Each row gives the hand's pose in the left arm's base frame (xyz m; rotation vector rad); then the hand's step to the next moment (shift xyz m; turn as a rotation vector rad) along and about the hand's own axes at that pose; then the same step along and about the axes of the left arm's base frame.
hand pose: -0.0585 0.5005 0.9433 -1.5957 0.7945 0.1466
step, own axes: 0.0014 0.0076 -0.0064 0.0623 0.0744 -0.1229
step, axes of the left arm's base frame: -0.0054 -0.0062 -0.0057 -0.0373 -0.1358 -0.0685
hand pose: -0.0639 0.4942 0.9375 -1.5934 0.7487 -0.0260
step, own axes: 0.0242 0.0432 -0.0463 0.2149 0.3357 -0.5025
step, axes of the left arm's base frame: -0.0202 -0.0511 -0.0397 -0.1979 -0.5355 -0.2924
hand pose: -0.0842 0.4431 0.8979 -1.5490 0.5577 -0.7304
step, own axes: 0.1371 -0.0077 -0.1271 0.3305 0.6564 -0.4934
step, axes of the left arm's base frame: 0.0000 -0.1849 0.0284 -0.0908 -0.6482 -0.5960
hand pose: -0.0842 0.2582 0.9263 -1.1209 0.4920 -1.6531
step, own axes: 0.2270 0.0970 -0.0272 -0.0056 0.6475 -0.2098
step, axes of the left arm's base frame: 0.0200 -0.2473 0.0107 0.1572 -0.2851 -0.5978
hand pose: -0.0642 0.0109 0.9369 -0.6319 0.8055 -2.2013
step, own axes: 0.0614 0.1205 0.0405 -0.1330 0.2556 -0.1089
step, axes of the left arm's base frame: 0.0397 -0.1280 -0.0442 0.1289 -0.0057 -0.2797
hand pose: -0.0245 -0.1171 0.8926 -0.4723 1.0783 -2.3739
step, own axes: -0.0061 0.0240 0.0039 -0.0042 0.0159 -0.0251
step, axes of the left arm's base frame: 0.0138 -0.0126 -0.0167 -0.0044 0.0084 -0.0285
